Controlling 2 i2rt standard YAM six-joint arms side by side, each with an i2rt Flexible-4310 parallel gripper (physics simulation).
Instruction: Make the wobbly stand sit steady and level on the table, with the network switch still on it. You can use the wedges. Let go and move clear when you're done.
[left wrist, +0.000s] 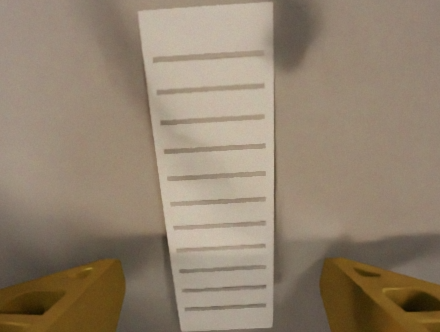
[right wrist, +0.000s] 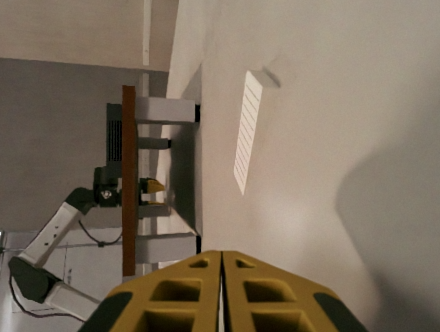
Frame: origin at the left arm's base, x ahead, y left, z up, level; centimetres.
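Seen in the pictures: left gripper, fingertip midpoint: (left wrist: 222, 272) (right wrist: 165, 196); right gripper, fingertip midpoint: (right wrist: 221, 262).
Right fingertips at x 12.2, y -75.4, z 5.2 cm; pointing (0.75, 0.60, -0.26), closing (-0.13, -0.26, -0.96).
Note:
Offsets run from my right fingertips to a thing's top centre. "pt": to the spot under its first point. Level surfaces: height alone.
The stand shows side-on in the right wrist view, turned a quarter turn: a brown board (right wrist: 129, 225) on pale legs with dark feet. The network switch {pt dx +21.2, dy +26.0, dz +6.6 cm} (right wrist: 114, 132), a dark box with a vent grille, rests on the board. A white ridged wedge {dx +25.4, dy +76.6, dz -4.0 cm} (left wrist: 220, 165) lies between and beyond the fingers of my left gripper (left wrist: 222, 272) (right wrist: 158, 194), which is open above it, on the far side of the stand. Another white ridged wedge {dx +8.5, dy +5.7, dz -4.0 cm} (right wrist: 246, 130) lies on the table on the near side. My right gripper (right wrist: 221, 262) is shut and empty, apart from that wedge. Foot contact is too small to tell.
The left arm (right wrist: 52, 232) reaches past the far side of the stand, its wrist close behind the board. The pale table top {dz -5.2 cm} (right wrist: 310, 115) extends around the near wedge. Soft shadows fall on it. A wall stands in the background.

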